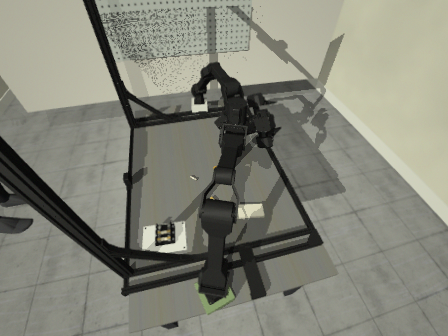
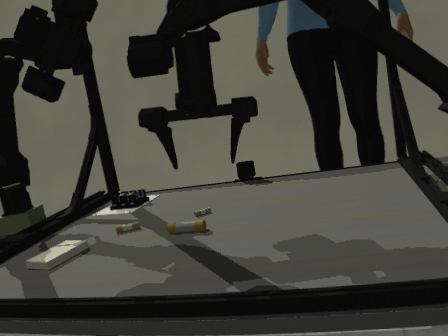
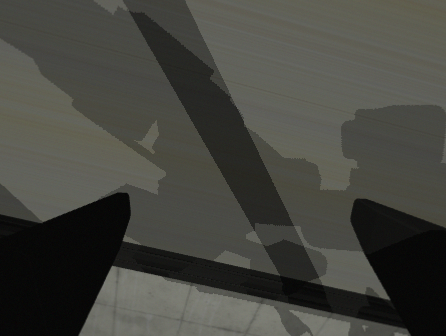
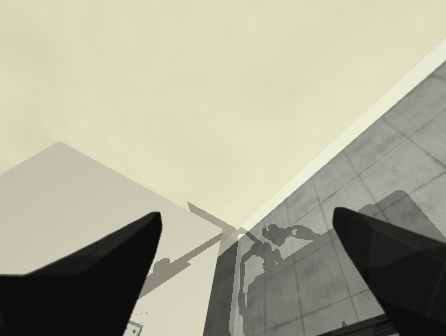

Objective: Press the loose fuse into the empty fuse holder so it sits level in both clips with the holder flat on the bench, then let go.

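Places are measured from the left arm's base along level axes (x back, y right, z up), in centimetres.
Where they show: left gripper, fingertip midpoint: (image 2: 204, 166) (image 3: 241, 206); right gripper, fingertip midpoint: (image 1: 278, 115) (image 2: 42, 39) (image 4: 246, 217); left arm's base, link origin: (image 1: 199, 101); right arm's base, link origin: (image 1: 214, 290) (image 2: 17, 211).
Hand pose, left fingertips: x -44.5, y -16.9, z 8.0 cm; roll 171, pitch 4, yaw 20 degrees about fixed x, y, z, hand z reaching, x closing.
Each offset is from my left fingertips to the top centre of the thing. Level surfaces: height alone.
A black fuse holder (image 1: 165, 234) (image 2: 129, 199) with several clips and brass-coloured parts sits on a white plate (image 1: 148, 242) (image 2: 107, 211); which slot is empty cannot be told. A large fuse @[dx -11.3, dy +10.0, dz -12.4 cm] (image 2: 186, 226) with orange caps lies on the table. A smaller orange-capped fuse @[dx -27.3, dy +12.2, dz -13.1 cm] (image 2: 127, 227) lies left of it, and a small silver-capped fuse @[dx -13.1, dy +21.5, dz -13.5 cm] (image 1: 194, 177) (image 2: 202, 212) lies behind it. My left gripper (image 2: 204, 165) (image 3: 241, 206) is open and empty, above the table. My right gripper (image 1: 277, 116) (image 4: 246, 217) is open and empty, raised, facing the walls and floor.
A cream block @[dx -33.6, dy -3.0, dz -13.0 cm] (image 1: 251, 210) (image 2: 60, 253) lies on the table @[dz -14.5 cm] (image 1: 165, 150) near the right arm. Black frame rails border the table, and a black post (image 1: 107, 55) rises at its back left. A green block (image 1: 220, 303) (image 2: 22, 220) is under the right arm's base. A person (image 2: 315, 85) stands beyond the table.
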